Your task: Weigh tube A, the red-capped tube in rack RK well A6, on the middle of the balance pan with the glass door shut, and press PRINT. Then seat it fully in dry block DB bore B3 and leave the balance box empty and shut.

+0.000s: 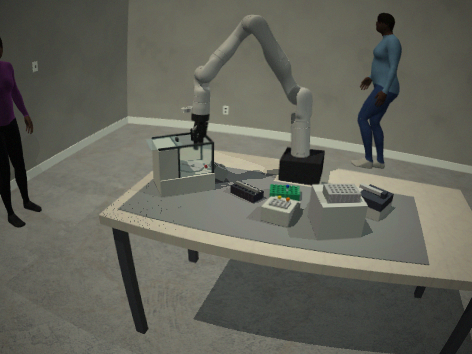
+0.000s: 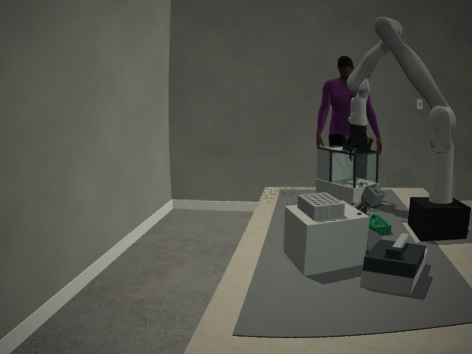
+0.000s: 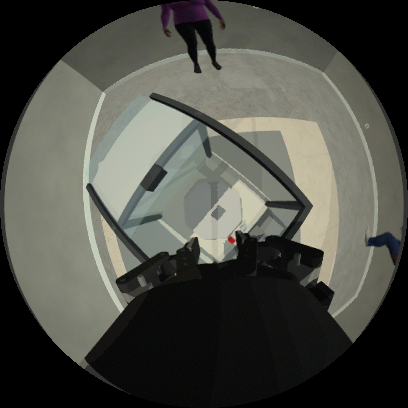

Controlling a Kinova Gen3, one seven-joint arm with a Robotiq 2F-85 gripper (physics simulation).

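Pixels of known places: gripper, between the fingertips: (image 1: 198, 148) (image 2: 356, 161) (image 3: 216, 241); arm's base, origin of its link: (image 1: 300, 154) (image 2: 439, 201).
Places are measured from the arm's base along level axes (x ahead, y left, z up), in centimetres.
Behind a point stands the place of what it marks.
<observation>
The balance box (image 1: 187, 183) @[x 32.8, y -45.3, z -5.4 cm] (image 2: 340, 191) @[x 30.4, y -41.6, z -5.3 cm] has glass walls and a dark frame. Its glass top door (image 3: 127, 142) @[x 29.3, y -57.9, z 10.7 cm], with a dark handle, is slid to one side, leaving part of the top open. The grey balance pan (image 3: 200, 200) @[x 24.4, y -49.1, z -1.9 cm] shows inside. A red cap (image 1: 206, 166) (image 2: 361, 184) @[x 21.5, y -38.9, z -1.9 cm] (image 3: 231, 240) shows low in the box, near the pan's edge; the tube's body and tilt are not clear. My gripper (image 1: 196, 146) @[x 22.8, y -43.4, z 6.9 cm] (image 2: 356, 152) @[x 22.8, y -43.4, z 6.9 cm] (image 3: 216, 241) @[x 22.8, y -43.4, z 6.9 cm] is partly open and empty, pointing down at the open part of the top, above the red cap.
A black block (image 1: 246, 192) @[x 32.4, y -20.5, z -6.7 cm], a green rack (image 1: 285, 191) @[x 27.0, y -4.8, z -7.2 cm] with a blue cap, a pale block (image 1: 278, 212) @[x 49.8, y -5.9, z -4.7 cm] with yellow and orange caps, a grey block (image 1: 341, 193) @[x 53.1, y 16.0, z 6.9 cm] (image 2: 321, 206) @[x 49.8, y 23.4, z 6.7 cm] on a white box, and a dark-topped device (image 2: 395, 260) @[x 33.6, y 40.4, z -2.2 cm] stand on the mat. A grey unit (image 2: 372, 194) @[x 18.0, y -32.6, z -4.7 cm] stands beside the balance.
</observation>
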